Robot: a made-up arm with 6 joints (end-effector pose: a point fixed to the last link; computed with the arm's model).
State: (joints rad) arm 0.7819 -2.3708 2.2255 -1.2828 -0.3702 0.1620
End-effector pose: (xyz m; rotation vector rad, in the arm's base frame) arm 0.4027 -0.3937 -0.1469 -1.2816 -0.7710 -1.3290
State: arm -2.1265 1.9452 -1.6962 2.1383 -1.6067 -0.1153
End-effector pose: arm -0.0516 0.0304 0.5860 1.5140 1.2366 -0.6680
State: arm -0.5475 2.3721 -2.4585 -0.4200 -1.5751 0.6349
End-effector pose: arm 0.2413 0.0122 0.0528 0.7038 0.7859 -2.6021
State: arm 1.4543 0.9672 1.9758 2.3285 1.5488 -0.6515
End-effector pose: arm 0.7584 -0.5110 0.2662 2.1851 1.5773 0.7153
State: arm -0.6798 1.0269 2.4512 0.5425 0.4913 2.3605
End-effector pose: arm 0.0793 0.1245 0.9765 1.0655 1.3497 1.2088
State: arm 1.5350 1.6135 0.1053 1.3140 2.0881 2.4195
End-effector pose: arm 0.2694 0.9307 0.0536 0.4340 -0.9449 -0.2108
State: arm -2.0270 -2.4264 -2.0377 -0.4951 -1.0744 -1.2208
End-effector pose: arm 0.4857 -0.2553 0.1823 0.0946 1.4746 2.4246
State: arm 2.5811 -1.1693 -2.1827 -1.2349 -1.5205 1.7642
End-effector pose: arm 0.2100 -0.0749 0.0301 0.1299 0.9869 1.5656
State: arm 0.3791 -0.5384 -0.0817 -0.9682 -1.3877 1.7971
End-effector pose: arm 0.3985 -0.4675 0.0282 -0.3972 1.8242 2.4193
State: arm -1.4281 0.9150 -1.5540 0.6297 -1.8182 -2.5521
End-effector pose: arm 0.0732 0.0262 0.3258 0.6367 2.0056 -1.4243
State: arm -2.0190 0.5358 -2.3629 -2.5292 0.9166 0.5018
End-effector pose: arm 0.1341 1.0507 0.4296 0.4066 -2.5071 0.7017
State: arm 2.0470 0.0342 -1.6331 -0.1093 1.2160 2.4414
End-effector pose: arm 0.0699 0.7575 -0.7900 -0.4703 2.2196 -0.9045
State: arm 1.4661 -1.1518 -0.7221 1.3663 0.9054 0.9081
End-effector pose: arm 0.7795 0.9101 0.0717 0.6139 0.7916 -0.5204
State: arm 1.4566 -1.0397 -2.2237 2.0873 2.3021 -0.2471
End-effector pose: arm 1.0127 -0.1372 -0.5841 -0.6542 1.1032 -1.9208
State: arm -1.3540 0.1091 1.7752 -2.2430 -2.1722 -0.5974
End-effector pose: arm 0.5736 -0.1636 0.5411 1.4301 1.5565 1.1749
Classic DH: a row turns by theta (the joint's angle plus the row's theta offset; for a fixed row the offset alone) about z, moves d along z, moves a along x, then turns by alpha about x. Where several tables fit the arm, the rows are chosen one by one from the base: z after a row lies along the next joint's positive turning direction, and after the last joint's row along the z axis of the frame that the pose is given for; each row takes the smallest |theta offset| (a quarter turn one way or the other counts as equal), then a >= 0, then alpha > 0; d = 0 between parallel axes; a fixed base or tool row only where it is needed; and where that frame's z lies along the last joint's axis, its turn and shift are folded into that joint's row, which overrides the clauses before.
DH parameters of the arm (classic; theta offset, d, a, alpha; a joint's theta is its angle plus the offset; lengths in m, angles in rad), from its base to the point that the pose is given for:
base (fixed): 1.5708 0.14 0 1.5708
joint 1: 0 0.199 -0.11 1.5708
joint 2: 0 0.044 -0.203 -1.5708
joint 3: 0 0.15 0.007 1.5708
joint 4: 0 0.416 -0.01 1.5708
joint 5: 1.5708 0.189 0.007 1.5708
joint 6: 1.5708 0.506 0.06 -1.5708
tool (fixed): 3.1416 -0.11 0 0

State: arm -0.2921 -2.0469 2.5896 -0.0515 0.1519 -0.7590
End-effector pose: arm 0.4600 0.2003 0.8412 1.2181 1.6030 -0.0265
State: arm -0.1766 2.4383 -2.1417 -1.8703 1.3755 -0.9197
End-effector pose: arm -0.5691 0.5466 0.6104 0.3199 0.6493 0.5398
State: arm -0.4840 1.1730 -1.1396 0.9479 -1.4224 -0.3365
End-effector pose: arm 0.2501 -0.3869 0.0266 -0.8864 -1.5869 -1.0111
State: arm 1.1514 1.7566 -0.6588 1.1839 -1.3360 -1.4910
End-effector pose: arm 0.1010 -0.0722 -0.2468 -1.7745 -0.5934 -1.8828
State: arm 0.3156 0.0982 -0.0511 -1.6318 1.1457 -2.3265
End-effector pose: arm 0.1011 -0.1212 -0.8525 -1.0470 2.2266 -1.4062
